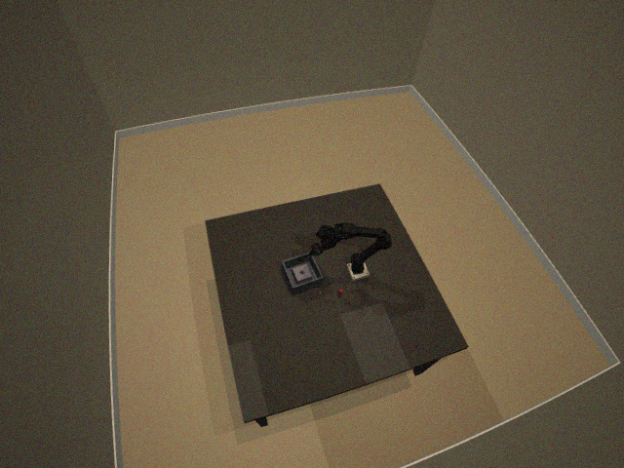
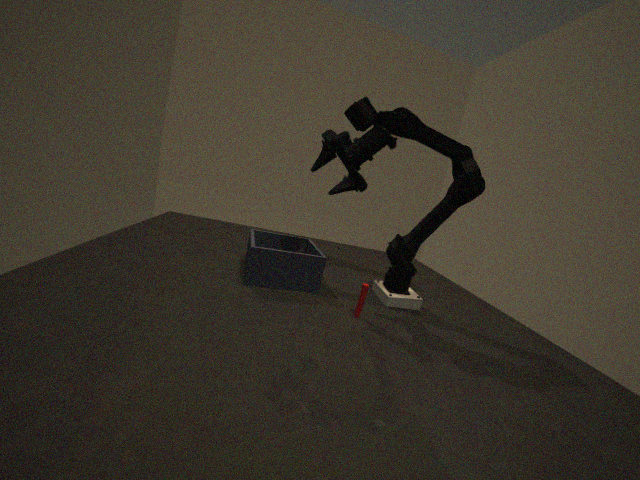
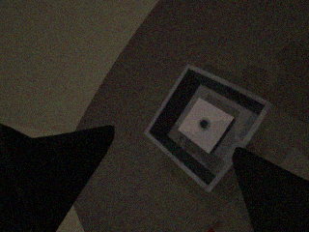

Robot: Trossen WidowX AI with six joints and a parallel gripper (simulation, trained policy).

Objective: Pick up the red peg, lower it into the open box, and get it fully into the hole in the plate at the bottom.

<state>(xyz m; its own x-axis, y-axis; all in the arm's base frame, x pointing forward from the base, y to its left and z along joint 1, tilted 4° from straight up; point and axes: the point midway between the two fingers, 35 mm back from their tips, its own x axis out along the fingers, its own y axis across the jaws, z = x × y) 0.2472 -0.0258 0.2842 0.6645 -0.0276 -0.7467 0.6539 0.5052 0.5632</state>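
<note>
My gripper tip is now 240 mm above the red peg, 160 mm to the right of it and 140 mm past it. The rest, counted from my gripper tip: pale plate: 230 mm below, 60 mm ahead, 10 mm to the right; blue box: 250 mm below, 60 mm ahead, 10 mm to the right.
</note>
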